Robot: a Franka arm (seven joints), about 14 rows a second.
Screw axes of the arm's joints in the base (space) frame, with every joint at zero. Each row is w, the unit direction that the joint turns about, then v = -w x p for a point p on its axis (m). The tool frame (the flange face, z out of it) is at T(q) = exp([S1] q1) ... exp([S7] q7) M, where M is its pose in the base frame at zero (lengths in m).
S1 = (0, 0, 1, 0, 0, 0)
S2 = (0, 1, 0, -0.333, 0, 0)
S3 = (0, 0, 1, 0, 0, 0)
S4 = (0, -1, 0, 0.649, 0, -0.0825)
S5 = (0, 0, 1, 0, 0, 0)
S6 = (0, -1, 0, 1.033, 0, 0)
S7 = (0, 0, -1, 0, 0.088, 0)
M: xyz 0.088 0 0.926 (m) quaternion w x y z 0 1 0 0
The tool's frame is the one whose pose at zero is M.
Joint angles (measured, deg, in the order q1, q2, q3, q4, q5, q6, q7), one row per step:
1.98 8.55 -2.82 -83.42 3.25 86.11 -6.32
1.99 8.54 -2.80 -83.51 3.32 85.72 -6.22
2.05 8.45 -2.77 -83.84 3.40 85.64 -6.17
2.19 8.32 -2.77 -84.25 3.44 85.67 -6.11
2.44 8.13 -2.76 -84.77 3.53 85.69 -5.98
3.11 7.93 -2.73 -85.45 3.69 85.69 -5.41
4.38 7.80 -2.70 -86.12 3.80 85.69 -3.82
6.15 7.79 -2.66 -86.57 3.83 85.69 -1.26
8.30 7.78 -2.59 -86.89 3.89 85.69 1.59
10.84 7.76 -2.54 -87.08 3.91 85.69 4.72
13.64 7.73 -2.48 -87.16 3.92 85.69 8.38
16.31 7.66 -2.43 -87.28 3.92 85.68 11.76
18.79 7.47 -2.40 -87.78 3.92 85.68 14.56
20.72 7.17 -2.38 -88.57 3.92 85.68 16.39
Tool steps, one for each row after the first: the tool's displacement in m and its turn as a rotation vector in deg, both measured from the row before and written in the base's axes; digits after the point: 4 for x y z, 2 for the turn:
-0.0009 0.0005 -0.0011 0.07 0.47 -0.05
-0.0008 0.0010 -0.0018 0.09 0.32 0.04
-0.0009 0.0015 -0.0019 0.04 0.25 0.07
-0.0013 0.0028 -0.0022 0.09 0.32 0.12
-0.0016 0.0074 -0.0034 0.10 0.51 0.12
-0.0017 0.0134 -0.0040 -0.11 0.63 -0.28
-0.0017 0.0184 -0.0035 -0.37 0.58 -0.72
-0.0026 0.0226 -0.0025 -0.40 0.45 -0.60
-0.0039 0.0261 -0.0013 -0.51 0.30 -0.50
-0.0056 0.0286 -0.0003 -0.60 0.18 -0.75
-0.0069 0.0268 -0.0003 -0.58 0.15 -0.61
-0.0084 0.0241 -0.0021 -0.56 0.35 -0.25
-0.0083 0.0180 -0.0033 -0.46 0.49 0.15

